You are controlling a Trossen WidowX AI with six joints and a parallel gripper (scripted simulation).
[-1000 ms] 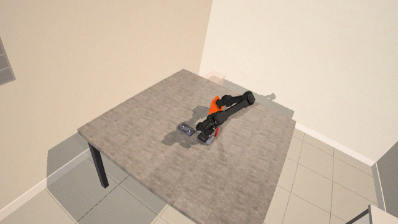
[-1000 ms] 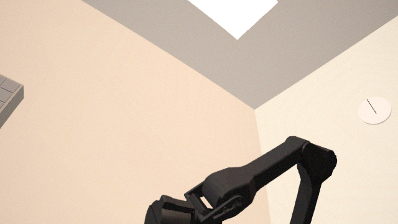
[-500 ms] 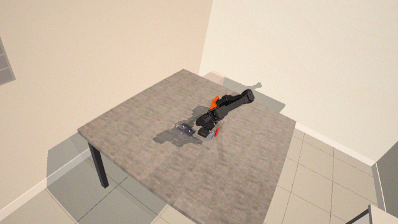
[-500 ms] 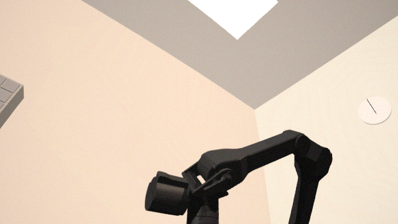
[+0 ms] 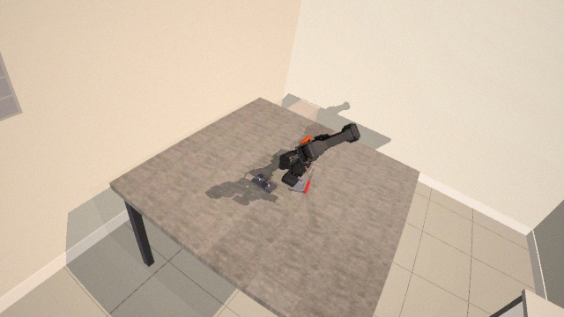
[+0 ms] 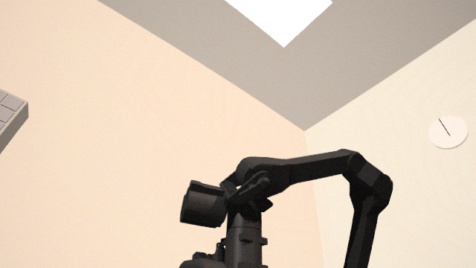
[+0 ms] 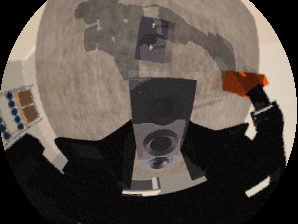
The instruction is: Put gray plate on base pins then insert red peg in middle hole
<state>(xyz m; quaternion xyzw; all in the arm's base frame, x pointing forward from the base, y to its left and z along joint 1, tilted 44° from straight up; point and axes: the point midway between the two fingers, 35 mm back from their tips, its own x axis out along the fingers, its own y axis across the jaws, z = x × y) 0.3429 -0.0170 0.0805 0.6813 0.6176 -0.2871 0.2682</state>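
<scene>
The pin base lies 2 cm behind my gripper tip, 15 cm to the right of it and 10 cm below it. Round my gripper tip: red peg 9 cm behind, 5 cm to the left, 7 cm below; gray plate 3 cm above.
</scene>
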